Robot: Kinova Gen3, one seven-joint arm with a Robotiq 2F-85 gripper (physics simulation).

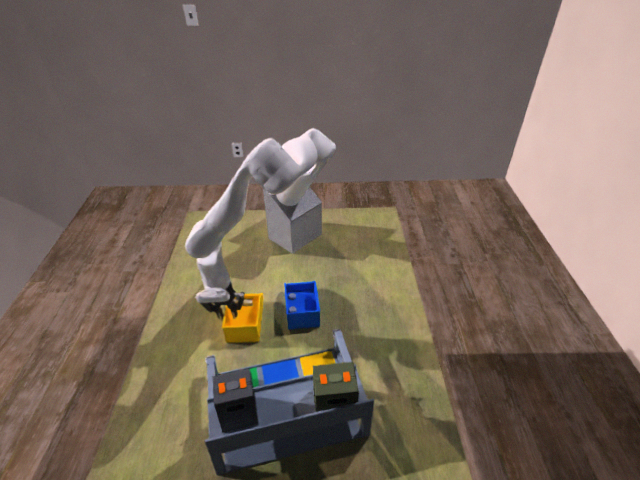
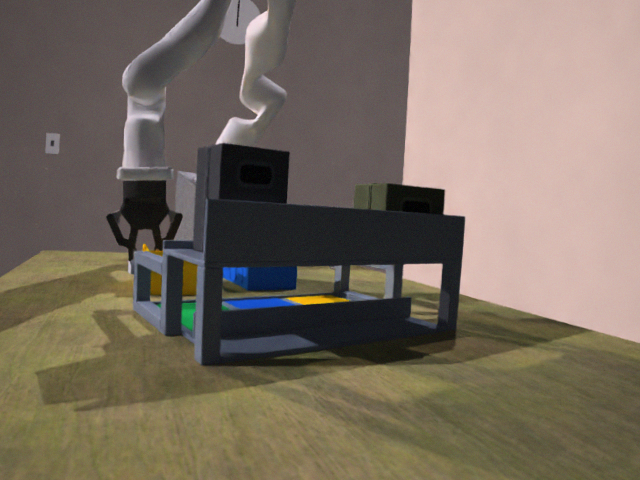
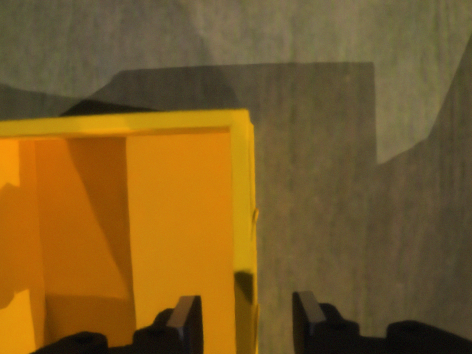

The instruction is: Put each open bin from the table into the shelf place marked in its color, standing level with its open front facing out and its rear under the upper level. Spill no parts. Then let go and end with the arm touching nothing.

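Places are measured from the arm's base along level axes (x ahead, y left, z up), in metres.
Pixels of known places: gripper, fingertip midpoint: (image 1: 228, 317) (image 3: 247, 319); arm's base at its link origin: (image 1: 288, 195).
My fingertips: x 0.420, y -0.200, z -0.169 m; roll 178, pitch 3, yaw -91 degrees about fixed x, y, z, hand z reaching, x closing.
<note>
Ahead of a thing's pixels: the offset from my fingertips to its top centre. "spot": to the spot under its first point.
The yellow bin @(spot: 0.072 m ahead, 0.050 m left, 0.012 m up) (image 1: 242, 332) (image 2: 188, 279) (image 3: 180, 225) stands upright on the table with a pale part inside. My gripper (image 1: 227, 312) (image 2: 144, 255) (image 3: 247, 319) points down, partly open and holding nothing. Its fingers straddle the bin's outer side wall, one over the inside and one outside; contact cannot be told. The blue bin @(spot: 0.032 m ahead, 0.233 m left, 0.012 m up) (image 1: 303, 318) (image 2: 268, 279) stands beside the yellow one, with round grey parts inside. The shelf's lower level has a green place (image 1: 254, 377) (image 2: 191, 312), a blue place (image 1: 279, 373) (image 2: 258, 303) and a yellow place (image 1: 316, 362) (image 2: 317, 299).
The grey-blue shelf @(spot: 0.419 m ahead, 0.190 m left, 0.097 m up) (image 1: 289, 428) (image 2: 330, 235) stands near the bins. Its upper level carries a black case @(0.360 m ahead, 0.070 m left, 0.189 m up) (image 1: 236, 410) (image 2: 279, 180) and an olive case @(0.342 m ahead, 0.300 m left, 0.164 m up) (image 1: 336, 388) (image 2: 369, 198), each above one end of the lower level. The arm's grey pedestal (image 1: 294, 229) stands behind the bins.
</note>
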